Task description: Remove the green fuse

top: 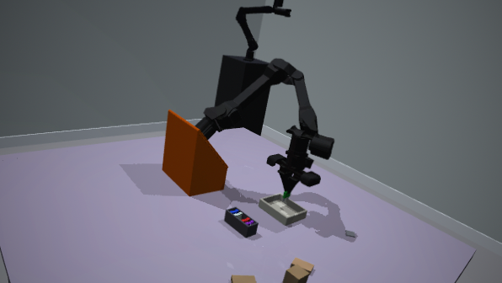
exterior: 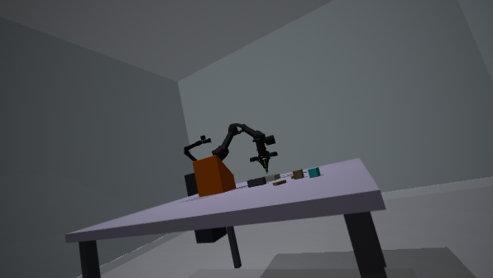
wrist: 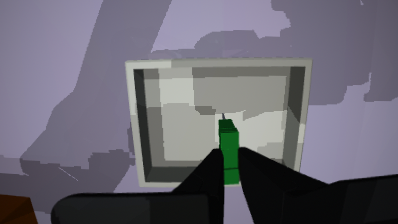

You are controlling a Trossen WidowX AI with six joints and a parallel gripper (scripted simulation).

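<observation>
The green fuse is 10 mm below my gripper tip. Round my gripper tip: white fuse (10 mm behind, 190 mm to the right, 50 mm below); then red fuse (30 mm ahead, 190 mm to the right, 50 mm below); then tray (70 mm below).
</observation>
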